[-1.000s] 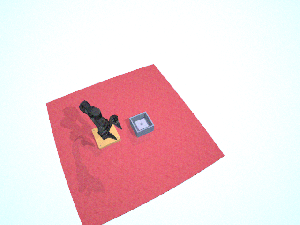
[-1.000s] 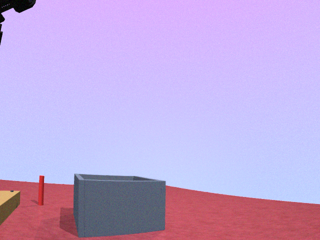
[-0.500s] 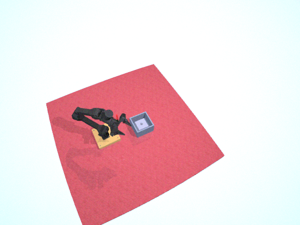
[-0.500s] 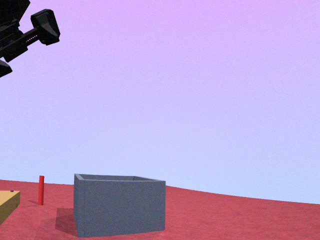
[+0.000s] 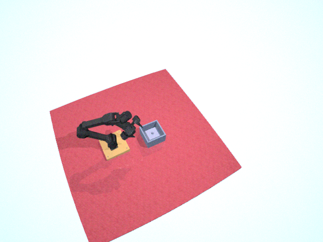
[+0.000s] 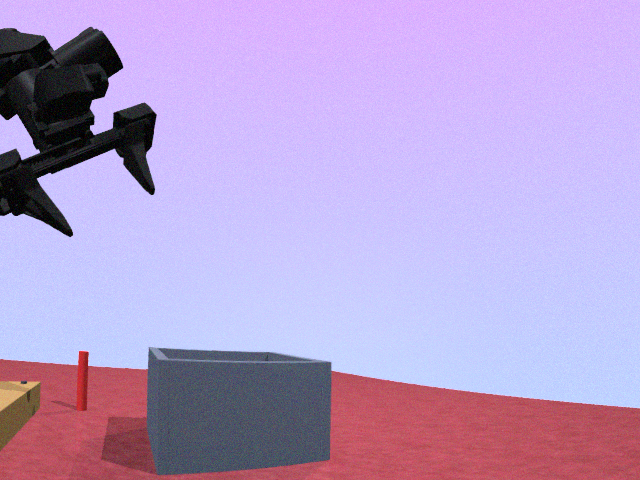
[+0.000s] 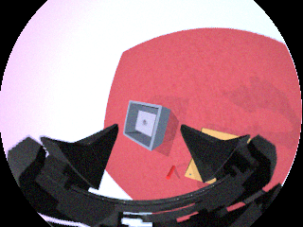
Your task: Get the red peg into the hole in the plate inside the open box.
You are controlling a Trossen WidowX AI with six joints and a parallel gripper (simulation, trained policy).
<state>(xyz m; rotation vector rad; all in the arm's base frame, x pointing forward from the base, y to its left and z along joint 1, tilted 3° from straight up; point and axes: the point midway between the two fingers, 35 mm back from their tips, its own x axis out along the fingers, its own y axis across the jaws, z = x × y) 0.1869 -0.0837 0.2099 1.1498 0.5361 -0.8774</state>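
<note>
My gripper tip is now 20 mm past the red peg, 200 mm to the right of it and 190 mm above it. The rest, counted from my gripper tip: grey box 130 mm ahead, 30 mm to the left, 200 mm below; then pale plate 130 mm ahead, 30 mm to the left, 180 mm below.
</note>
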